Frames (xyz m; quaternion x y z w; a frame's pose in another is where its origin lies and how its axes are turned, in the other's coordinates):
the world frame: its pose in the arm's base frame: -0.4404 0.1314 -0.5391 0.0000 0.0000 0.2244 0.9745
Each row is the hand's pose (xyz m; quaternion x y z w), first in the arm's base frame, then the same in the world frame.
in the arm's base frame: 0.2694 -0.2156 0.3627 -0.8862 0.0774 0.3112 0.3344
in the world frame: 0.4866 -0.6225 0.9018 -0.8462 0.2743 0.2282 0.3957
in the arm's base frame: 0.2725 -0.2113 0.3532 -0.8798 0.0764 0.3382 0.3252
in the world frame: 0.4912 -0.6200 0.8923 -0.8402 0.2719 0.2566 0.3928
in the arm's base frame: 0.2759 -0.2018 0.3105 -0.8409 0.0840 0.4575 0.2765
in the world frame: 0.4984 -0.6129 0.8496 -0.8006 0.2706 0.3838 0.3721
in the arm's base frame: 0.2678 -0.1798 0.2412 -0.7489 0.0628 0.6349 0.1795
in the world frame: 0.5008 -0.5896 0.7803 -0.7157 0.2292 0.5784 0.3174
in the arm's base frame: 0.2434 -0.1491 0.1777 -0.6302 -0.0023 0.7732 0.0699
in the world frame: 0.4923 -0.5513 0.7168 -0.6147 0.1392 0.7378 0.2416
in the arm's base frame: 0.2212 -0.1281 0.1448 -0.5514 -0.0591 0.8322 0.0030
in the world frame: 0.4815 -0.5227 0.6839 -0.5506 0.0661 0.8103 0.1897
